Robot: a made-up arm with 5 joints.
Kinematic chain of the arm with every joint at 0, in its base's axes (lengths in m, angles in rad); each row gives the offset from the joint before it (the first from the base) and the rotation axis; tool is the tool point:
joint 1: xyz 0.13 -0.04 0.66 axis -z
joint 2: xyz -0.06 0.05 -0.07 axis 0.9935 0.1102 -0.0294
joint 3: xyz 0.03 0.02 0 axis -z
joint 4: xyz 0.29 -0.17 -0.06 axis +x
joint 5: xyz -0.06 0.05 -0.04 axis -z
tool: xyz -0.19 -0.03 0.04
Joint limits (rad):
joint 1: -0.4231..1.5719
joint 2: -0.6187..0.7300
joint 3: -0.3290..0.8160
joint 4: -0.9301..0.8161
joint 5: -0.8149..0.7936
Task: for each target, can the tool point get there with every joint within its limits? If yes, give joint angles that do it. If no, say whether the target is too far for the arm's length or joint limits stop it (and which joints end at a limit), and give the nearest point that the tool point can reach.
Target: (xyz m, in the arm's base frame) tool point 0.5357 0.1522 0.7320
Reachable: no: joint limits stop it (at a limit: joint 1, joint 2, joint 3, joint 5) | nearest point 0.3077 -0.0399 0.7179 | short by 0.298 m
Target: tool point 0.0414 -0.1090 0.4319
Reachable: yes | joints 0.1514 0.4661 0.4715 0.6084 -0.3346
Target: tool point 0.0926 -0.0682 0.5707
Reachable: yes | joints 0.7439 -0.1722 0.1635 0.3572 0.2481
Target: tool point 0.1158 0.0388 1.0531
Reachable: no: joint limits stop it (at a limit: joint 1, joint 2, joint 4, joint 5) | nearest point -0.0031 0.0115 0.7536 | short by 0.323 m
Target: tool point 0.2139 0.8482 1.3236
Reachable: no: too far | nearest point -0.0052 0.0877 0.7376 | short by 0.985 m
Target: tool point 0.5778 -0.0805 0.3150
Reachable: no: joint limits stop it (at a limit: joint 1, joint 3, joint 5) | nearest point 0.3283 -0.0733 0.4309 | short by 0.275 m
